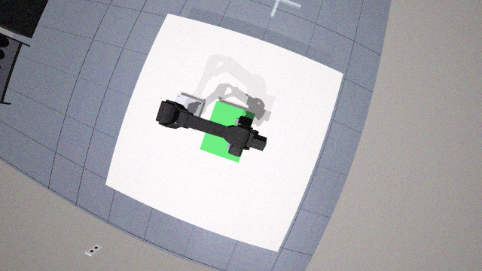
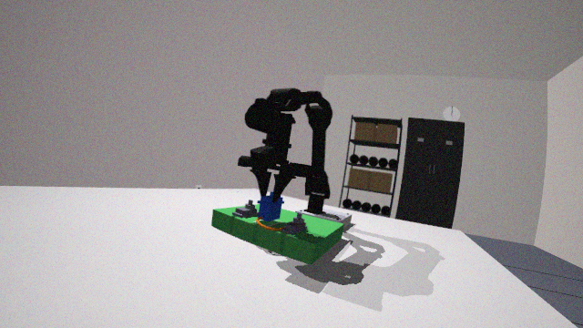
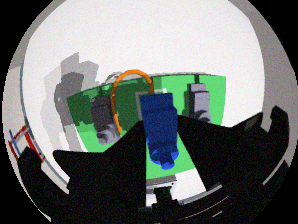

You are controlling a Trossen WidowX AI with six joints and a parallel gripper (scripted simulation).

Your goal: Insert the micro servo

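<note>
The green deck lies 12 cm behind my gripper tip, 2 cm to the right of it and 8 cm below it.
</note>
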